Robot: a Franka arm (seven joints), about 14 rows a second.
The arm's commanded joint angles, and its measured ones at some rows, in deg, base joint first. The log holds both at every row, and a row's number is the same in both.
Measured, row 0:
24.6, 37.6, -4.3, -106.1, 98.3, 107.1, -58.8
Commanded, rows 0 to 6:
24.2, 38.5, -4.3, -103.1, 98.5, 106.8, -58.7
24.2, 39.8, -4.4, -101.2, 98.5, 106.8, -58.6
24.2, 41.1, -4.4, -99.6, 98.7, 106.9, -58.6
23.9, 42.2, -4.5, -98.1, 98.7, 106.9, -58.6
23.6, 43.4, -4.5, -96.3, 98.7, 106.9, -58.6
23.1, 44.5, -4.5, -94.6, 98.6, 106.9, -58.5
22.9, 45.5, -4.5, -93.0, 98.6, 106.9, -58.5
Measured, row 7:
23.8, 42.6, -4.7, -97.2, 98.3, 107.6, -57.9
